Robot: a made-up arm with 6 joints.
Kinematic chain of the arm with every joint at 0, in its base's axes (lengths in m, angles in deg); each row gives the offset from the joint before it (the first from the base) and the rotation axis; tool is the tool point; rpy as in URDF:
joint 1: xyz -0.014 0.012 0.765 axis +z
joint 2: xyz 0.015 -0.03 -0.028 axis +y
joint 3: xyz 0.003 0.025 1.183 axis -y
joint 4: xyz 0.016 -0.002 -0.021 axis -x
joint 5: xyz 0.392 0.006 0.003 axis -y
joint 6: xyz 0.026 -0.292 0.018 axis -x
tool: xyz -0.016 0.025 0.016 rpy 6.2 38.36 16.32
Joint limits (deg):
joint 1: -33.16..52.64
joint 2: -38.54..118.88
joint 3: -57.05..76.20
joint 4: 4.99..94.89
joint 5: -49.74..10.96
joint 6: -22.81..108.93
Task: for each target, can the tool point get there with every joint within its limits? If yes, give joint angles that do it. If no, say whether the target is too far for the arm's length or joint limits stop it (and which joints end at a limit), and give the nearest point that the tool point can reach.
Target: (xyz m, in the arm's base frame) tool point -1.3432 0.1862 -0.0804
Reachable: no: joint limits stop it (at a limit: joint 1, joint 2, joint 3, joint 4, joint 6) | nearest point 0.3288 0.5391 -0.1121 | short by 1.709 m
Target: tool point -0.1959 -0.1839 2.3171
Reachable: yes | joints 12.07 -17.00 34.09 56.24 -25.38 69.29
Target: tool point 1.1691 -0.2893 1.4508
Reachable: yes | joints -9.53 40.26 -10.45 64.88 -8.46 38.81
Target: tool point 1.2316 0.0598 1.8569
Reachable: yes | joints 4.52 42.17 43.19 75.69 -42.10 -0.50
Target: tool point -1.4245 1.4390 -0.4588
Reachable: no: too far | nearest point 0.3457 0.5841 -0.1405 | short by 1.991 m
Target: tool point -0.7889 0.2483 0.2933
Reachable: no: joint limits stop it (at a limit: joint 1, joint 2, joint 3, joint 4, joint 6) | nearest point 0.3288 0.5388 -0.1122 | short by 1.224 m
